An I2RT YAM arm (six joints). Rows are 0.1 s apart.
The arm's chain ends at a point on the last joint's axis. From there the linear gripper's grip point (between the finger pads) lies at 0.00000 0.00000 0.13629 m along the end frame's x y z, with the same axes.
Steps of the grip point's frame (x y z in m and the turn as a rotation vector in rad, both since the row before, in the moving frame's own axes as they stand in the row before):
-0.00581, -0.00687, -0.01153, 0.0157, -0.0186, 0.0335
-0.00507, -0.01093, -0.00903, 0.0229, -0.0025, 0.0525
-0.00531, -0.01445, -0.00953, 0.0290, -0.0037, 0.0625
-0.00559, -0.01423, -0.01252, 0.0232, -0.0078, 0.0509
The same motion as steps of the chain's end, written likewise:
-0.00331, -0.00469, -0.01149, 0.0157, -0.0186, 0.0335
-0.00481, -0.00780, -0.00899, 0.0229, -0.0025, 0.0525
-0.00493, -0.01048, -0.00947, 0.0290, -0.0037, 0.0625
-0.00461, -0.01104, -0.01248, 0.0232, -0.0078, 0.0509

